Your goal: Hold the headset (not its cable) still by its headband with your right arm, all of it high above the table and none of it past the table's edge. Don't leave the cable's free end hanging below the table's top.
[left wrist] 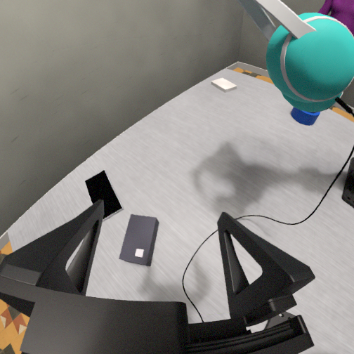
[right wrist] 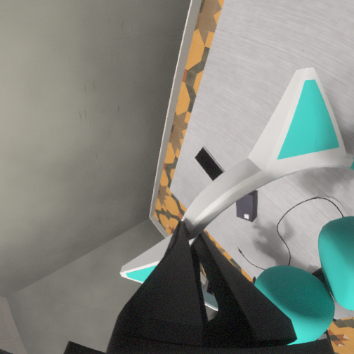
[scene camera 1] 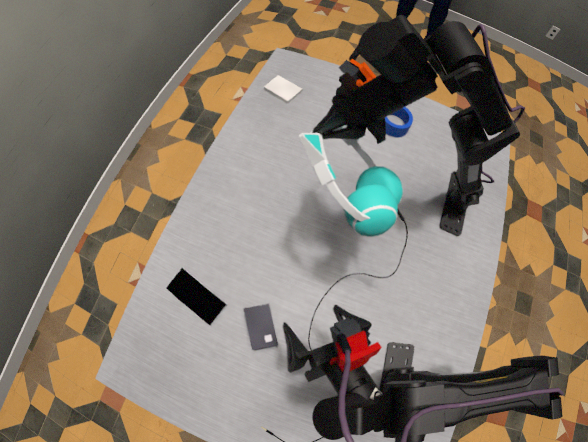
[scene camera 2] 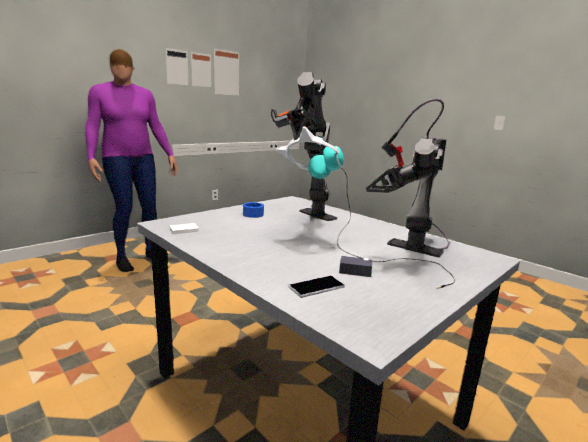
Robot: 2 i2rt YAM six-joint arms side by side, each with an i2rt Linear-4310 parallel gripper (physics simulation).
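Frame: origin at the left arm's base, x ahead, y down, z left, level; metres.
Where they show: left gripper, fingertip midpoint: [scene camera 1: 309, 315] [scene camera 2: 368, 188]; right gripper, fingertip midpoint: [scene camera 1: 315, 134] [scene camera 2: 296, 140]; left arm's base, origin of the base link: [scene camera 2: 414, 248]; right arm's base, origin of the base link: [scene camera 1: 455, 203] [scene camera 2: 317, 215].
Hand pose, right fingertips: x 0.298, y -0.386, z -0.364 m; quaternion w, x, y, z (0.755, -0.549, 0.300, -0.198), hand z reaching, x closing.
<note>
Each offset is from my right fingertips to the top centre of the thing. "spot": to the spot under its first point.
The teal and white cat-ear headset [scene camera 1: 372, 215] [scene camera 2: 320, 166] [left wrist: 320, 60] [right wrist: 295, 305] hangs well above the table, its shadow on the table top below. My right gripper [scene camera 1: 320, 134] [right wrist: 186, 229] is shut on its white headband between the two ears; the fingertips pinch the thin band. The black cable [scene camera 1: 360, 274] [scene camera 2: 348, 200] [left wrist: 183, 272] runs down from an ear cup and along the table. Its free end @(spot: dx -0.013, dy +0.381, dz +0.528 m) [scene camera 1: 265, 429] [scene camera 2: 441, 287] lies on the table top in scene camera 2. My left gripper [scene camera 1: 310, 316] [scene camera 2: 370, 189] [left wrist: 164, 212] is open and empty above the table, near the cable.
A black phone @(dx +0.220, dy +0.377, dz +0.245 m) [scene camera 1: 196, 296] [scene camera 2: 317, 285] [left wrist: 104, 194] and a dark box @(dx +0.046, dy +0.345, dz +0.282 m) [scene camera 1: 260, 327] [scene camera 2: 355, 266] [left wrist: 139, 240] lie on the table. A blue ring @(dx -0.219, dy +0.338, dz -0.380 m) [scene camera 1: 398, 132] [scene camera 2: 253, 212] and a white box @(dx +0.144, dy +0.370, dz -0.431 m) [scene camera 1: 283, 88] [scene camera 2: 184, 228] lie towards the far end. A person [scene camera 2: 122, 120] stands beyond the table.
</note>
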